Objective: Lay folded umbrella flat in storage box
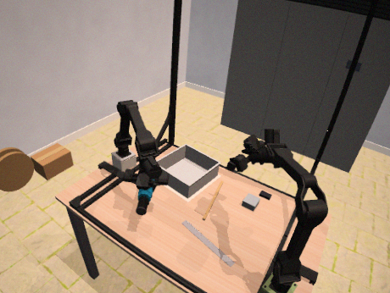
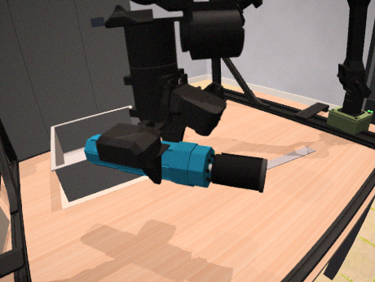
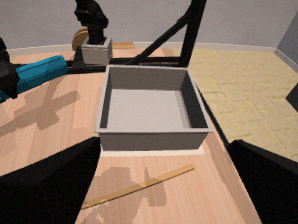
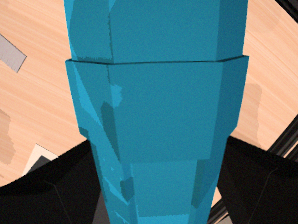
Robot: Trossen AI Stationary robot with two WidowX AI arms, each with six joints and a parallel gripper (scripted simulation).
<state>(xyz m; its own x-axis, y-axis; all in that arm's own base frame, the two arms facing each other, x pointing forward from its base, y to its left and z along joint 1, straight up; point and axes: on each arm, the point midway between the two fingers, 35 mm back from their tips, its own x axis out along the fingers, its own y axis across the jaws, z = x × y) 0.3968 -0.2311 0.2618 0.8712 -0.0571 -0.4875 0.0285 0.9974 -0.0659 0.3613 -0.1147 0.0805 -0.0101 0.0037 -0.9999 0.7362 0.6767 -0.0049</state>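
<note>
Right now my right hand is 33 cm past the grey storage box, 13 cm above it and 8 cm to the left of it. The rest, counted from my right hand: thin wooden stick: 31 cm behind, 17 cm below, 14 cm to the left; folded umbrella: 1 cm below; metal ruler: 30 cm to the left, 18 cm below, 9 cm behind.
</note>
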